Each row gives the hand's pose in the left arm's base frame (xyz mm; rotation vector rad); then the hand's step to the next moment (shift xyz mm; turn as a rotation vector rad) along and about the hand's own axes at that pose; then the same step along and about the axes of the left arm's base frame.
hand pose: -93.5 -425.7 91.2 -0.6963 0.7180 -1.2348
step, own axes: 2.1 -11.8 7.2 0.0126 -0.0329 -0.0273
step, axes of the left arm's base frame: -0.7 -3.7 13.5 -0.0385 -0.0208 0.0086
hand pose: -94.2 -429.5 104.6 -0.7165 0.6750 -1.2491
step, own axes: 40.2 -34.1 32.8 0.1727 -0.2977 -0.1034
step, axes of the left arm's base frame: 13.2 -41.4 44.4 -0.2246 -0.2296 0.1613
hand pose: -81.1 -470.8 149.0 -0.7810 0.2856 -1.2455
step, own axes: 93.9 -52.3 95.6 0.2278 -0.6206 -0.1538
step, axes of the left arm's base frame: 48.6 -56.5 123.1 -0.4745 -0.3336 0.3524
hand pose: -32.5 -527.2 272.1 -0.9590 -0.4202 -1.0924
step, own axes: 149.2 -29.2 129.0 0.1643 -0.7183 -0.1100
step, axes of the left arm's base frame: 59.0 19.4 189.5 -0.5821 -0.2751 0.3748
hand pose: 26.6 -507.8 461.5 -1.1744 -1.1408 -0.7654
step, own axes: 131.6 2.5 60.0 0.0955 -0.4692 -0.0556
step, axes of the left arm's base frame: 23.6 70.8 123.9 -0.3881 -0.1652 0.2333
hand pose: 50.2 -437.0 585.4 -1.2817 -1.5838 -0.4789
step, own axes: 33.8 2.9 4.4 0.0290 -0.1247 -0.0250
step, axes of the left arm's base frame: 2.8 21.3 26.6 -0.0984 -0.0502 0.0694
